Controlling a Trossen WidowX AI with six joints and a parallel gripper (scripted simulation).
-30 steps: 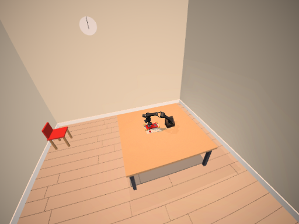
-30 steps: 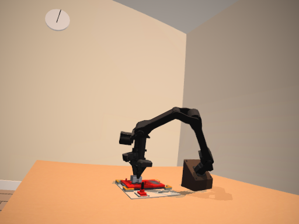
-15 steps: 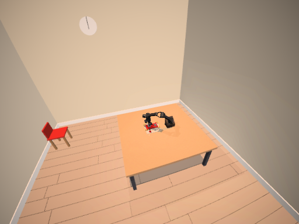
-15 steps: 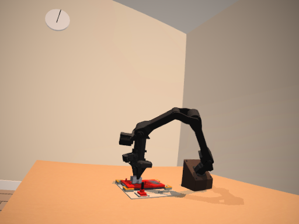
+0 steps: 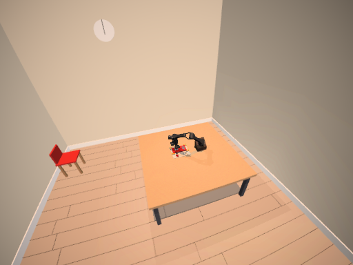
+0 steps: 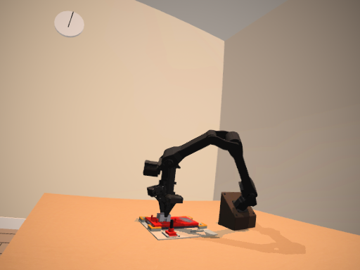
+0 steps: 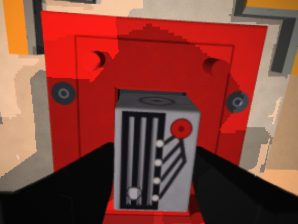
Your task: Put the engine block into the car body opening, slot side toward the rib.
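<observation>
Now: the pale base plate 40 mm behind my gripper tip, 30 mm below it and 20 mm to the left of it. From my gripper tip the other things lie so: grey engine block 10 mm below.
</observation>
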